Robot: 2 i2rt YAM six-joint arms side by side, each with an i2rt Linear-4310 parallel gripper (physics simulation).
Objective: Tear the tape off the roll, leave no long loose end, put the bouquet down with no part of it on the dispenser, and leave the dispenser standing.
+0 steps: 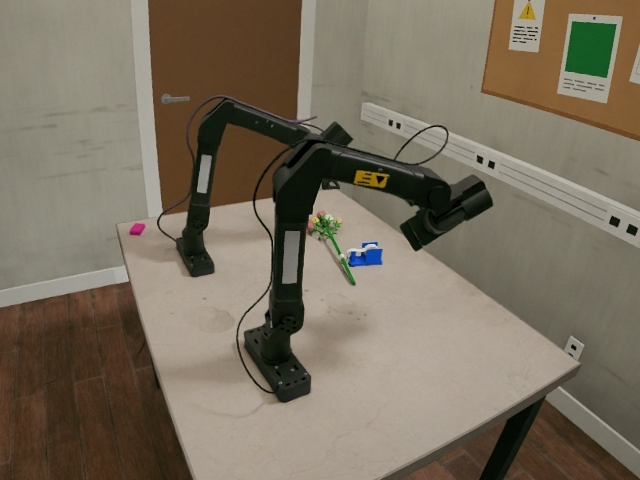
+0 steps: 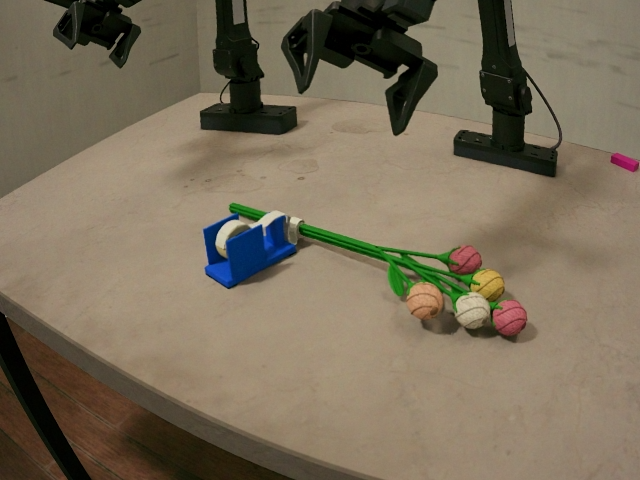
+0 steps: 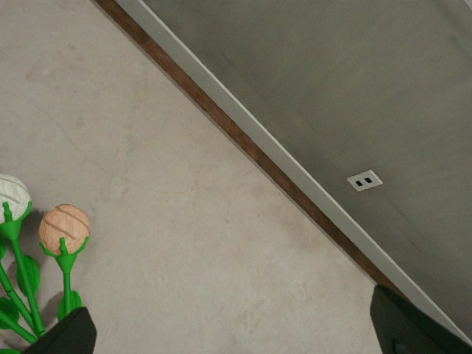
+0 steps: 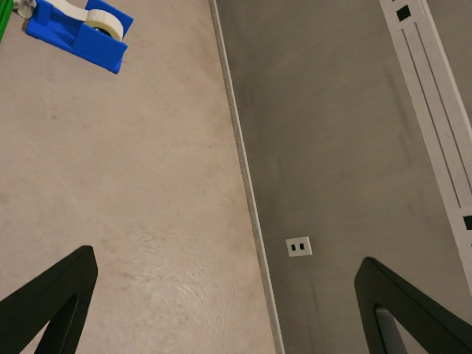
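Where they show: left gripper, fingertip midpoint: [image 2: 353,112] [image 3: 231,307]; right gripper, fingertip midpoint: [image 2: 98,56] [image 4: 231,263]; left arm's base at its link origin: [image 1: 194,253] [image 2: 507,149]; right arm's base at its link origin: [image 1: 275,357] [image 2: 246,113].
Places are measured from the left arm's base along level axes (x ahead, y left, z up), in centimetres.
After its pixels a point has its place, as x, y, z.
The blue dispenser [image 1: 374,255] @[47.9, -24.7, 1.5] [image 2: 247,256] @[49.1, -20.3, 0.8] [image 4: 99,48] @[47.8, -24.6, 1.2] stands upright on the table with the white tape roll [image 2: 230,233] @[49.5, -21.9, 3.4] [image 4: 106,21] @[48.0, -22.9, 3.8] in it. A tape strip [image 2: 272,218] @[43.5, -20.4, 2.6] [image 4: 67,9] @[44.5, -21.4, 2.2] runs from the roll over the dispenser's front end towards the white band [image 2: 294,229] @[40.8, -19.3, 0.1] around the bouquet's stems. The bouquet [image 1: 333,240] [image 2: 345,240] @[42.0, -12.3, 0.8] [image 3: 64,227] @[49.7, -0.3, 2.8] lies on the table, stems beside the dispenser; whether they touch is unclear. My left gripper [image 2: 349,113] @[49.4, -7.5, 18.2] [image 3: 231,307] @[49.4, -7.5, 18.2] is open and empty, above the table. My right gripper [image 2: 95,57] @[43.7, -48.9, 23.7] [image 4: 231,263] @[43.7, -48.9, 23.7] is open and empty, raised away from the dispenser.
A pink block [image 1: 136,228] @[-13.8, 24.9, -0.4] [image 2: 624,162] @[-11.7, 25.5, -0.7] lies near the table edge beside the left arm's base. The table [image 1: 413,361] @[32.1, -63.7, -1.9] [image 2: 361,403] @[61.8, -1.3, -2.0] stands near a wall with a socket [image 1: 573,347] [image 3: 364,180] [image 4: 299,246].
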